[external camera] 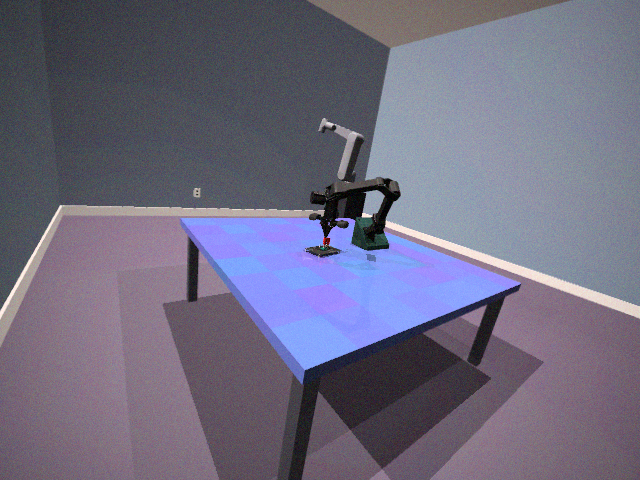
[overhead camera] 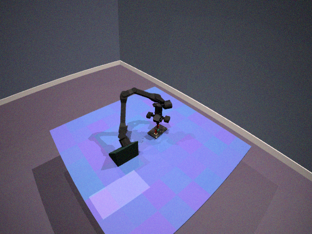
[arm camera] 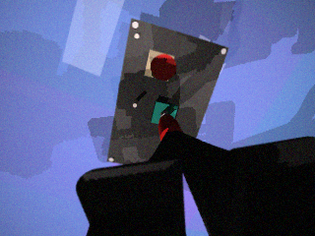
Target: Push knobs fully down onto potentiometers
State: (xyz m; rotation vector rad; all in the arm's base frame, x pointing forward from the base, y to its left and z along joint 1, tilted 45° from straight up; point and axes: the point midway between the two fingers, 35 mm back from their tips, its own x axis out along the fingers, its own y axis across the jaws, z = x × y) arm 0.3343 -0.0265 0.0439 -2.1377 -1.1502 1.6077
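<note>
My gripper tip is now 20 mm above the red knob.
</note>
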